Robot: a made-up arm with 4 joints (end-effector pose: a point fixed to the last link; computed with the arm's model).
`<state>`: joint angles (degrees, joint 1 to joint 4).
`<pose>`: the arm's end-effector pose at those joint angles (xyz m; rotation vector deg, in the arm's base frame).
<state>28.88 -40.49 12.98 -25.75</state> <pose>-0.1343 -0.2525 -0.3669 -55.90 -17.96 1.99</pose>
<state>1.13 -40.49 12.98 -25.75</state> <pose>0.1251 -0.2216 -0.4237 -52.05 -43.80 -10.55</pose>
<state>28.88 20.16 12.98 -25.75</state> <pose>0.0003 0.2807 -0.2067 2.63 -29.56 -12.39</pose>
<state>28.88 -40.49 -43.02 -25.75</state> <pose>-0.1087 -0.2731 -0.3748 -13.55 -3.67 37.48</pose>
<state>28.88 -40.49 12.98 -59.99</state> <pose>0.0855 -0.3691 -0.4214 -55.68 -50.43 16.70</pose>
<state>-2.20 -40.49 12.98 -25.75</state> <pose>0.1571 -0.2172 -0.4218 -51.43 -46.88 -12.07</pose>
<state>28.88 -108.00 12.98 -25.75</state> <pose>-0.2529 -0.6590 0.1002 -118.92 1.82 20.42</pose>
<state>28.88 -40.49 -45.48 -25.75</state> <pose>-0.1075 -0.2735 -0.3757 -11.61 -3.02 38.92</pose>
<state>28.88 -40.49 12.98 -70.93</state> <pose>0.1667 -0.3838 -0.4187 -54.85 -60.79 21.47</pose>
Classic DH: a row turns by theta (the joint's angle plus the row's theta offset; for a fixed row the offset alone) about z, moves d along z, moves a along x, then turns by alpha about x. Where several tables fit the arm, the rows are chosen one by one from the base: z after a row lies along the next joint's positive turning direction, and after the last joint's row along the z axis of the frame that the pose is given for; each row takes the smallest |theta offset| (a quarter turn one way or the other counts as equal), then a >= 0, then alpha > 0; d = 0 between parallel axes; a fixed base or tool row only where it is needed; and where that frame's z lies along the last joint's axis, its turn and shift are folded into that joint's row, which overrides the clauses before.
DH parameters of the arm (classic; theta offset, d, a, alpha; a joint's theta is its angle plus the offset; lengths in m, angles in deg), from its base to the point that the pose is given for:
base (fixed): 7.57 0.1201 0.0794 -93.5
joint 1: 60.92 -0.1876 -0.0576 112.22
joint 2: 81.72 0.037 0.3791 118.17
joint 3: 74.17 0.0893 0.04 90
joint 4: -29.61 -0.018 -0.3865 86.46
tool (fixed): 2.62 -0.1948 0 0

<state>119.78 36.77 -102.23 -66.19</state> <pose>0.0515 0.5938 0.0569 89.74 -18.29 -37.46</pose>
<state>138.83 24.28 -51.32 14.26</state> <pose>-0.0722 0.0674 0.3026 55.37 95.82 -0.16</pose>
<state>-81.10 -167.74 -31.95 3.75</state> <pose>-0.1036 -0.3245 -0.3074 -62.66 14.75 -86.85</pose>
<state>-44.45 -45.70 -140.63 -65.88</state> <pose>0.4896 0.0578 -0.3484 48.09 -54.02 105.49</pose>
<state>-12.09 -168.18 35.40 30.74</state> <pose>-0.3340 -0.5407 -0.1237 142.72 -2.32 101.18</pose>
